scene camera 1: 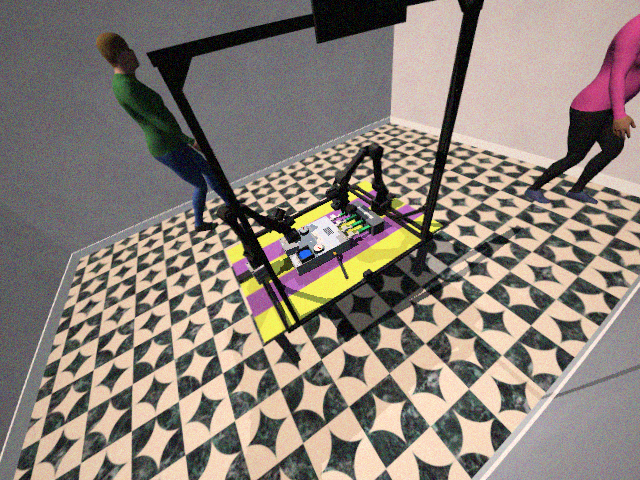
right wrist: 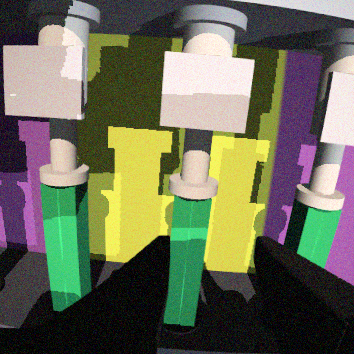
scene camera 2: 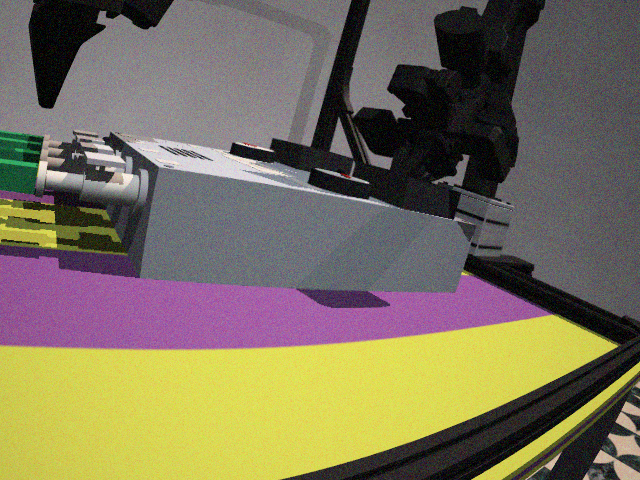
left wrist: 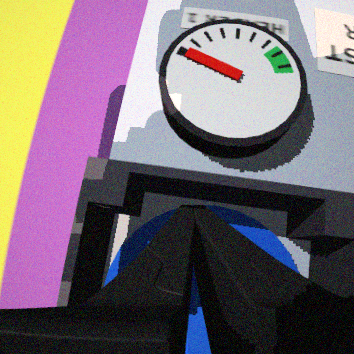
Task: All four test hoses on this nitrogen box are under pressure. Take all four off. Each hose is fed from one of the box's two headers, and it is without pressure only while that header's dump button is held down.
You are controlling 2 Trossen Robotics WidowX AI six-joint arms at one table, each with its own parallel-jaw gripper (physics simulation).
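Places are measured from the left arm's base along level axes (x left, y back, z up), in metres.
Pixels of known places: left gripper, between the fingertips: (scene camera 2: 388,195) (left wrist: 190,216); right gripper, between the fingertips: (scene camera 1: 344,214) (right wrist: 212,246) (scene camera 2: 45,107); left arm's base, origin of its link: (scene camera 1: 256,263) (scene camera 2: 477,194); right arm's base, origin of its link: (scene camera 1: 381,199).
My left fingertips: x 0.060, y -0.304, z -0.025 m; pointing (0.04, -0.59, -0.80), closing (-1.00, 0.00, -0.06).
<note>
For each thing: its middle in the pictures, then the offset to it from my left fingertips. "spot": a spot on its surface instead.
- header 1 gauge, a spot on its surface: (left wrist: 235,100) spot: dx -0.017, dy -0.041, dz +0.008 m
- left green hose, a spot on its surface: (right wrist: 65,235) spot: dx -0.188, dy -0.331, dz -0.022 m
- middle green hose, a spot on its surface: (right wrist: 189,260) spot: dx -0.121, dy -0.349, dz -0.022 m
- right green hose, a spot on its surface: (right wrist: 320,235) spot: dx -0.049, dy -0.339, dz -0.022 m
- dark grey block, a spot on its surface: (scene camera 1: 369,219) spot: dx -0.242, dy -0.404, dz -0.006 m
- thin dark post, a spot on its surface: (scene camera 1: 341,266) spot: dx -0.349, dy -0.065, dz -0.075 m
The nitrogen box (scene camera 1: 323,227) (scene camera 2: 258,232) lies on the striped table. My left gripper (scene camera 1: 293,238) (left wrist: 190,216) is shut, its tips down on a blue button (left wrist: 265,245) inside a dark guard. The header 1 gauge (left wrist: 235,100) has its red needle at the end mark away from the green band. In the right wrist view, a left green hose (right wrist: 65,235), a middle green hose (right wrist: 189,260) and a right green hose (right wrist: 320,235) are on their ports. My right gripper (scene camera 1: 345,206) (right wrist: 212,246) is part open, fingers either side of the middle hose, not clamped. The fourth hose is outside that view.
Another blue button (scene camera 1: 305,254) sits at the box's near left end. A dark grey block (scene camera 1: 369,219) stands behind the hose ends. White tag plates (right wrist: 205,90) sit over the fittings. A thin dark post (scene camera 1: 341,266) stands in front of the box. A black frame (scene camera 1: 449,103) surrounds the table.
</note>
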